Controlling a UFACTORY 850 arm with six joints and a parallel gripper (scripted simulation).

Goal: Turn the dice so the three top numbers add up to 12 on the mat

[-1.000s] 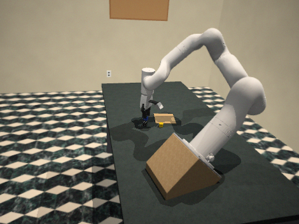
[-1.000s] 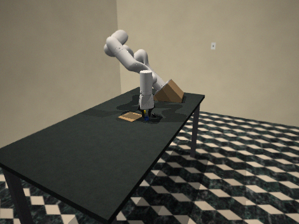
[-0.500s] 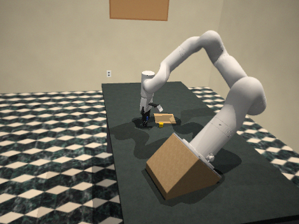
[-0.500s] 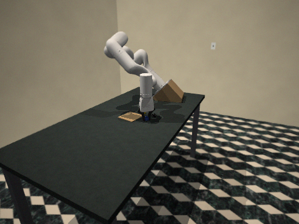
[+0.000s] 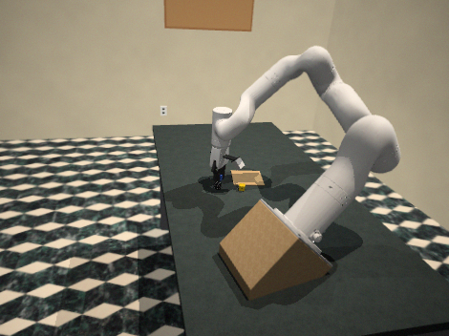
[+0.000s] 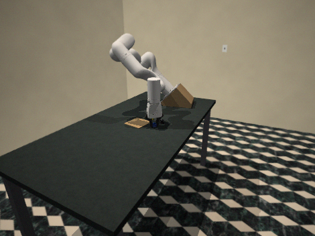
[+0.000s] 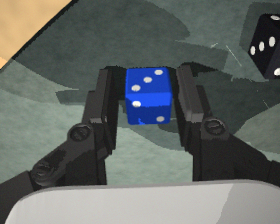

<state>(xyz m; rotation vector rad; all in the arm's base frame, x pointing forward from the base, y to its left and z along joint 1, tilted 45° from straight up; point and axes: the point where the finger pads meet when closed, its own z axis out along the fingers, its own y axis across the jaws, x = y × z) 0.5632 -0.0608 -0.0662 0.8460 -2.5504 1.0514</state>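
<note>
Right now my hand is 1 cm above the blue die. The rest, counted from my hand: tan mat (3 cm behind, 13 cm to the right, 2 cm below); then black die (7 cm behind, 4 cm to the left, 1 cm below); then yellow die (12 cm behind, 6 cm to the right, 1 cm below).
</note>
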